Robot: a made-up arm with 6 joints.
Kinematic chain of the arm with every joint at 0, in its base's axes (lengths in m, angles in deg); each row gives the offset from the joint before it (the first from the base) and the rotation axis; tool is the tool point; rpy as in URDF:
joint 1: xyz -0.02 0 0.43 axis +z
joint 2: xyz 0.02 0 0.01 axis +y
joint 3: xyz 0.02 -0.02 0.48 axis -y
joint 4: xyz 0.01 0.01 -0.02 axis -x
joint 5: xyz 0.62 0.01 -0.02 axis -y
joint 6: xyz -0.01 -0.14 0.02 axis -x
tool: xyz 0.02 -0.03 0 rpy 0 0 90
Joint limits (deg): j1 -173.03..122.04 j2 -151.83..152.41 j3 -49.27..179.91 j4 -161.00..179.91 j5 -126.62..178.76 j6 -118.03..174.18
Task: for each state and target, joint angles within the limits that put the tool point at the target. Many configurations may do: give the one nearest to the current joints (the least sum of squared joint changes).
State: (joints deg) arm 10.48 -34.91 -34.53 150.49 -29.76 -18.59
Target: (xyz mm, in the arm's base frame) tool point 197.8 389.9 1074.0
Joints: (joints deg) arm 44.52 -27.91 -15.58 153.53 -29.85 -16.83
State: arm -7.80 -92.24 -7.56 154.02 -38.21 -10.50
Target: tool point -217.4 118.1 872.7
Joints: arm 4.81 -112.86 -49.27 159.72 -36.90 -12.12
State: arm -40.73 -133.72 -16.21 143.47 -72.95 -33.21
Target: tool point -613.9 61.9 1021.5
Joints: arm 1.06 -98.53 -6.69 131.95 -72.68 -31.86
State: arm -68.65 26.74 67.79 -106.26 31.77 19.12
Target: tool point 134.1 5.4 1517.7
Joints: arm -37.55 -13.40 71.55 -136.00 37.57 16.40
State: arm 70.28 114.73 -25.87 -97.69 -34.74 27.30
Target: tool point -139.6 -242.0 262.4
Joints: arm 65.40 125.76 -49.27 -97.42 -30.56 23.30
